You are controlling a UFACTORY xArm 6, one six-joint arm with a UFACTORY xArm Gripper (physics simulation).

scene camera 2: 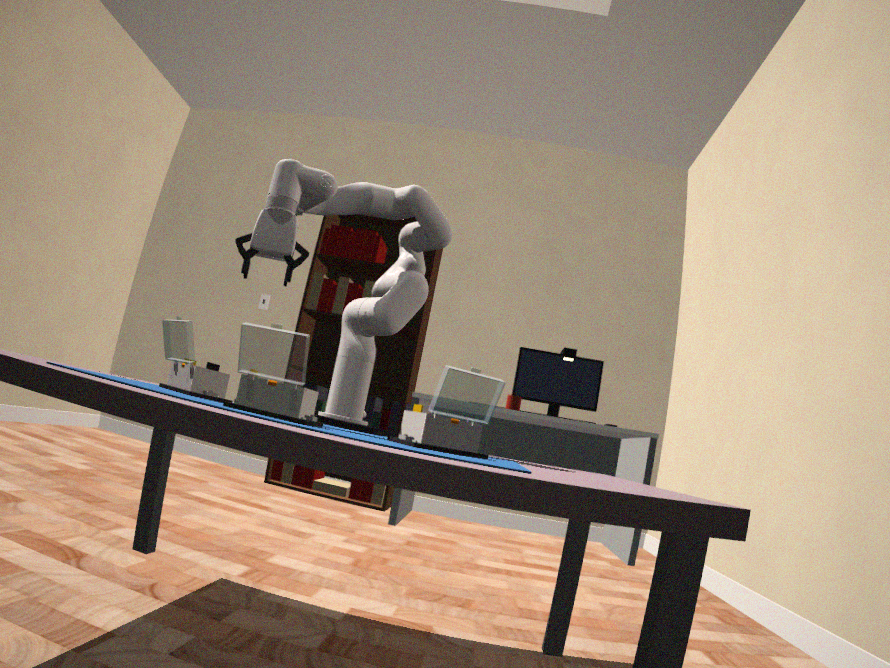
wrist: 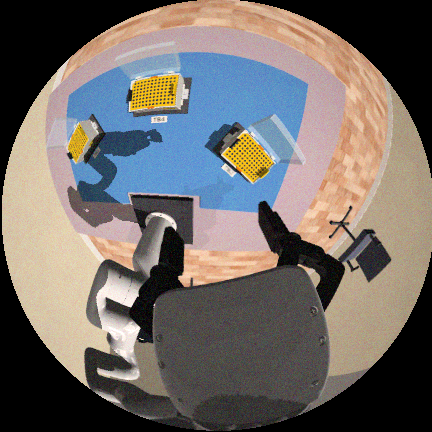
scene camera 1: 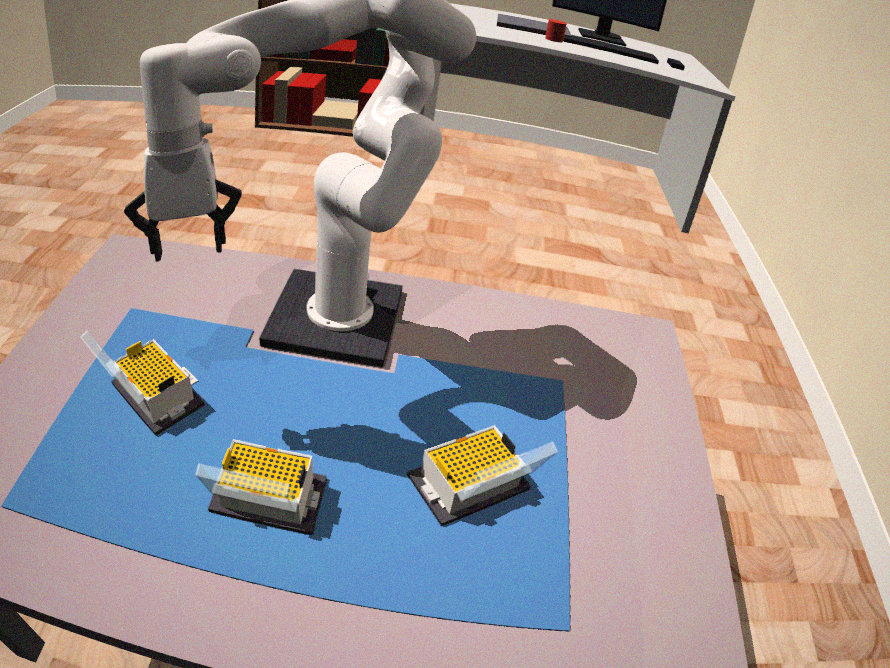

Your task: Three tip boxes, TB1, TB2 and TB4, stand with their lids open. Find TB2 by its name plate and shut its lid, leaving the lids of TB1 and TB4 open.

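TB4, the middle box, has a readable name plate in the wrist view. Its clear lid stands open. Another box stands at the left in the scene views and the right in the wrist view; its lid is open and its plate is unreadable. The third box also has an open lid; I cannot read its plate. My gripper is open and empty, high above the table.
The boxes stand on a blue mat on the pinkish table. The arm's black base plate is at the mat's back edge. A desk and a bookshelf stand behind.
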